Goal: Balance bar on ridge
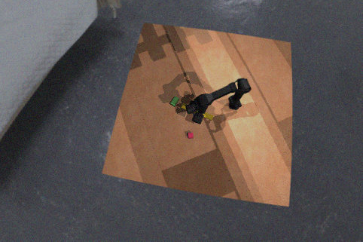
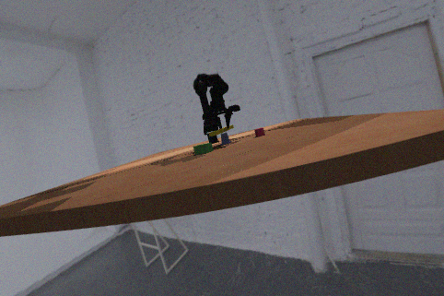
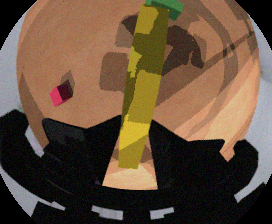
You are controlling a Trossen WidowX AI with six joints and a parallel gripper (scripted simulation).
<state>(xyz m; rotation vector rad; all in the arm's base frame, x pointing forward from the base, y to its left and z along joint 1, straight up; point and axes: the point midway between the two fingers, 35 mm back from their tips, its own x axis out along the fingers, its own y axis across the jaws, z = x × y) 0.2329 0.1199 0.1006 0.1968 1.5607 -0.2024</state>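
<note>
Now: the yellow bar 30 mm ahead of my gripper tip and 10 mm to the right of it. The rest, counted from my gripper tip: red block: 160 mm to the left, 50 mm below, 50 mm ahead; green block: 200 mm ahead, 70 mm to the right, 50 mm below.
</note>
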